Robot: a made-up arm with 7 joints.
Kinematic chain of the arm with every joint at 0, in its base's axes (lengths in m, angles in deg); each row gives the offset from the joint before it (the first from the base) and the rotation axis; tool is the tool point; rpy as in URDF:
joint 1: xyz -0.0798 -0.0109 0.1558 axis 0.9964 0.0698 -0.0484
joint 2: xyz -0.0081 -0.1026 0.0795 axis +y
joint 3: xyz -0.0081 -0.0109 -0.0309 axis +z
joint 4: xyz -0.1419 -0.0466 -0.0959 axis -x
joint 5: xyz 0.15 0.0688 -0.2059 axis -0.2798 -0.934 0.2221
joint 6: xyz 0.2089 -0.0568 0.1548 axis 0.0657 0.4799 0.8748
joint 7: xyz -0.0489 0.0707 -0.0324 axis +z
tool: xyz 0.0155 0.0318 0.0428 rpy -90 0 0
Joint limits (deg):
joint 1: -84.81..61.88
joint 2: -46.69..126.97
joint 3: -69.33..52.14
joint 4: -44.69..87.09
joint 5: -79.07..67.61
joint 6: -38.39..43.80
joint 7: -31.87..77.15
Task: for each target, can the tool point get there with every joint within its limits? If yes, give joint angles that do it. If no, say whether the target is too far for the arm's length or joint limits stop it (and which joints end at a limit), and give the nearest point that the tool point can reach.
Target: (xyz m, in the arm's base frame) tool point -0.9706 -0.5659 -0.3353
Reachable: no: too far | nearest point -0.5765 -0.3632 -0.1252 | short by 0.490 m
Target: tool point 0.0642 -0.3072 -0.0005
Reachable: yes | joints -15.68 12.92 -7.76 34.65 -37.46 27.24 -22.48
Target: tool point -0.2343 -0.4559 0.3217
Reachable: yes | joints -32.61 49.45 -44.11 76.67 -40.40 -12.43 -9.07
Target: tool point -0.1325 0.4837 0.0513
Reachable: no: joint limits stop it (at a limit: joint 1, joint 3, joint 5, joint 6) | nearest point -0.1299 0.4210 0.0451 | short by 0.063 m
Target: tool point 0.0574 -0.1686 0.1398
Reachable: yes | joints -45.04 -24.17 21.24 77.02 28.31 30.55 0.42
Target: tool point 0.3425 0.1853 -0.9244
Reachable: no: too far | nearest point 0.1312 0.0396 -0.4076 | short by 0.577 m
